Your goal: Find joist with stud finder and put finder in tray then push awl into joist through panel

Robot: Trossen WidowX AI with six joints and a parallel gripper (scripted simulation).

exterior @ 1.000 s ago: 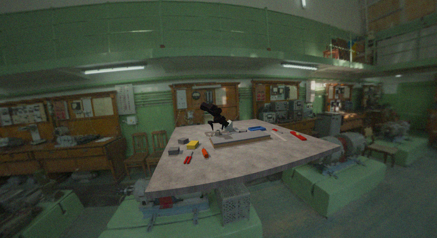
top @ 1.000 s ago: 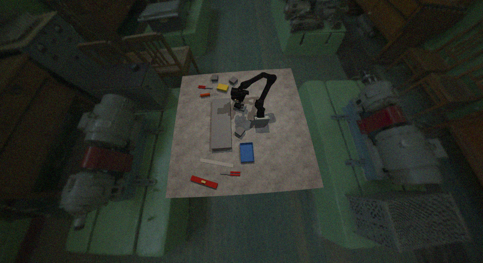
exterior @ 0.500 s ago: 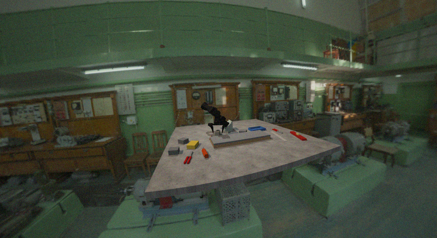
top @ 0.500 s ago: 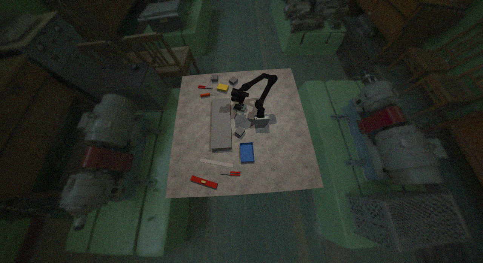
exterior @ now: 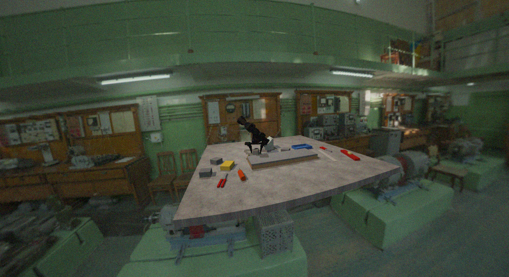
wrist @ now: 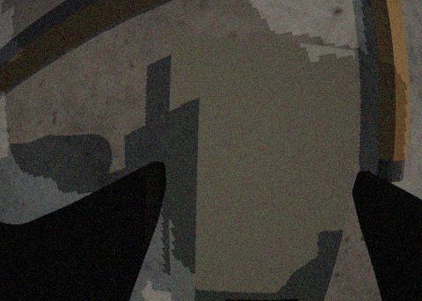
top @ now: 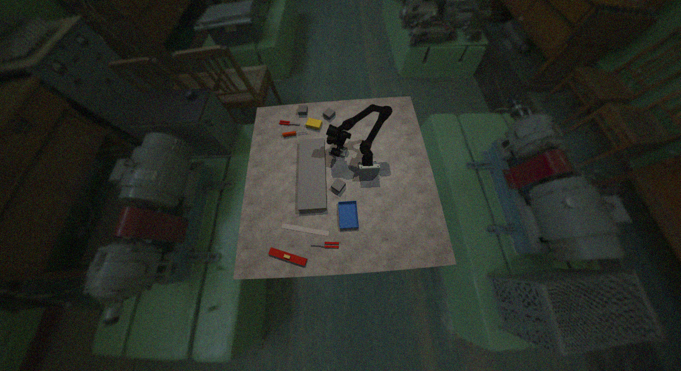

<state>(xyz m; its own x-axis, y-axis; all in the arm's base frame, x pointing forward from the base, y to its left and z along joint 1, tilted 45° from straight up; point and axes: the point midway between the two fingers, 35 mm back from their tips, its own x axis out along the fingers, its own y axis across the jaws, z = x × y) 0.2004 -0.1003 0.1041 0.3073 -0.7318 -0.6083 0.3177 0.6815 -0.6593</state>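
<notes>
My gripper tip is 2 cm past the stud finder, 1 cm to the right of it and 2 cm below it. Also, from my gripper tip: dark display (4 cm behind, 1 cm to the left, 3 cm above); awl (1 cm behind, 7 cm to the right, 2 cm below); yellow block (18 cm ahead, 24 cm to the right, 1 cm below).
</notes>
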